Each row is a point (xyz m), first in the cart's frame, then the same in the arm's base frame.
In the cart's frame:
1: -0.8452 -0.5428 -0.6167
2: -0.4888 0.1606 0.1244
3: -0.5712 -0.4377 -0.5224
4: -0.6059 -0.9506 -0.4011
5: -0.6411 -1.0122 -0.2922
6: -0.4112 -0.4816 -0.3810
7: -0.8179 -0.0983 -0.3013
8: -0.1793 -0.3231 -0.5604
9: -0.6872 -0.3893 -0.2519
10: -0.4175 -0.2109 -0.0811
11: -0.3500 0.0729 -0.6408
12: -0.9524 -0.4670 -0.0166
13: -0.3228 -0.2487 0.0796
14: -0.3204 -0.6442 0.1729
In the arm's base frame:
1: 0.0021 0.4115 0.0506
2: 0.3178 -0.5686 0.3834
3: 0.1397 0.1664 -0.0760
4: -0.3354 0.2268 -0.2987
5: -0.4510 0.1728 -0.2735
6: 0.0947 -0.0180 -0.1831
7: 0.2038 0.0174 0.3696
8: 0.3945 -0.0330 -0.3279
9: 0.0000 -0.0089 0.1207
10: 0.1554 -0.3344 0.0607
11: 0.6811 0.0098 0.0013
12: -0.2767 -0.0449 0.3529
13: 0.0812 -0.5032 0.0135
14: -0.2742 -0.4713 -0.1809

